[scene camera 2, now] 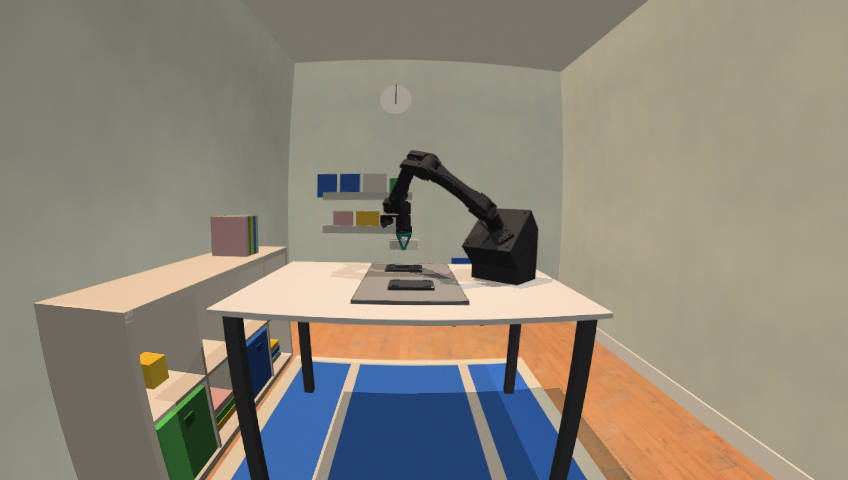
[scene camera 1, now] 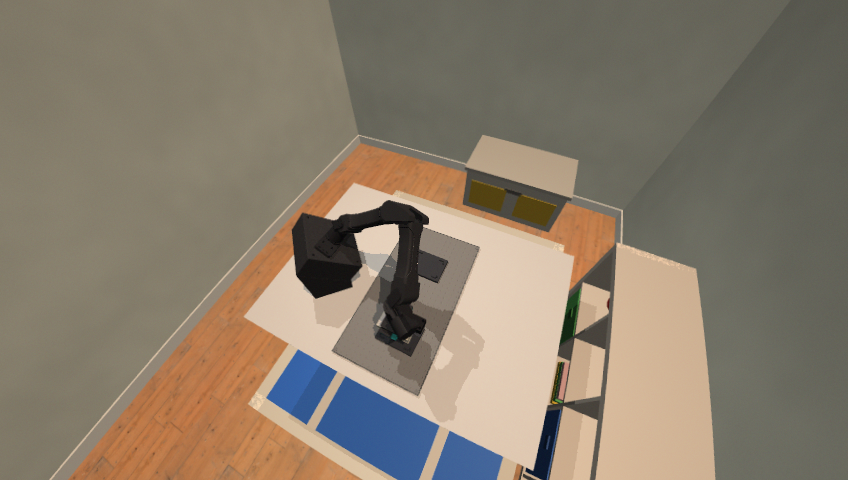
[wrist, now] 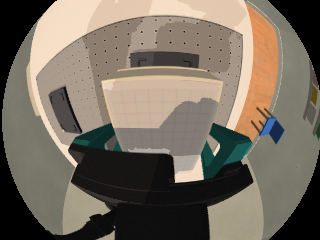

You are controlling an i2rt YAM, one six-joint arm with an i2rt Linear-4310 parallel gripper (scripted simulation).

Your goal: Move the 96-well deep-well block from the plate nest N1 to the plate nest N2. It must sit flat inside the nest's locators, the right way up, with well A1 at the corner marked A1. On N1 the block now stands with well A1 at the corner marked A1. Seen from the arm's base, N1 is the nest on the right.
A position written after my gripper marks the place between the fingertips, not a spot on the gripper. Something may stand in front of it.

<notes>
In view: my gripper (wrist: 162,120), a 96-well deep-well block (wrist: 155,109), a plate nest (wrist: 155,58) and a grey perforated mat (scene camera 1: 436,302).
</notes>
